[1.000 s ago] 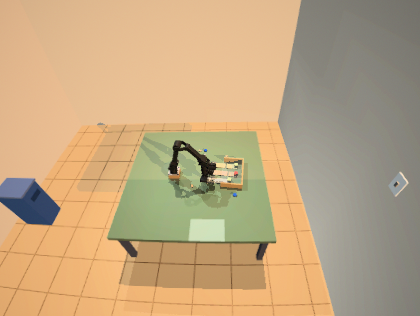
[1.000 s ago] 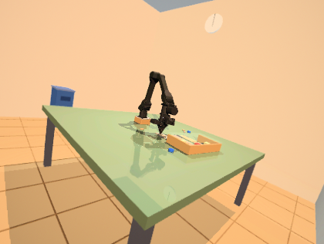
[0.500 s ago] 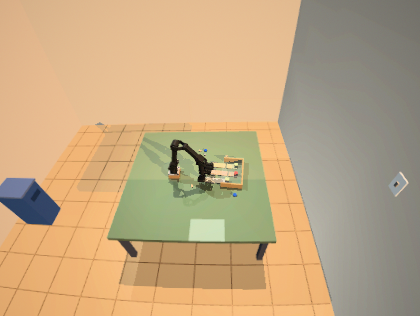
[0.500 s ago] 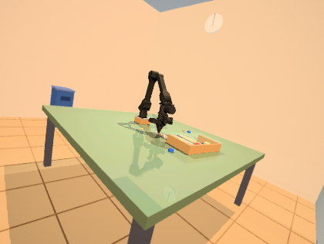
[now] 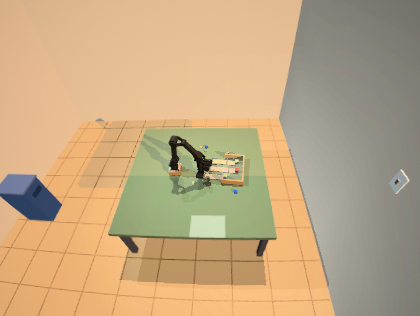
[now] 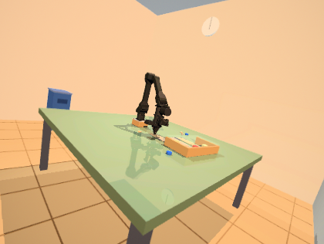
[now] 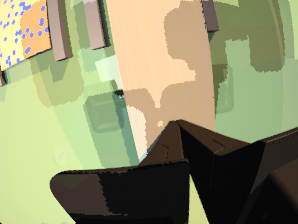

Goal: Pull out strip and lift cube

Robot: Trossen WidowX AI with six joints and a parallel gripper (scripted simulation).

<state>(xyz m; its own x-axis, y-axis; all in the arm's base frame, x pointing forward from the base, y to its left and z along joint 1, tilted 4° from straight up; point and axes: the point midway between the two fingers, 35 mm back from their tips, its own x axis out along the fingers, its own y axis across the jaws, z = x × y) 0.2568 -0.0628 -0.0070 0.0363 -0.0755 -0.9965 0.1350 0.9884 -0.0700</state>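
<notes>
My gripper tip is 10 cm short of the cream strip and 1 cm to the left of it. Also, from my gripper tip: tan piece: 29 cm to the left, 25 cm ahead.
</notes>
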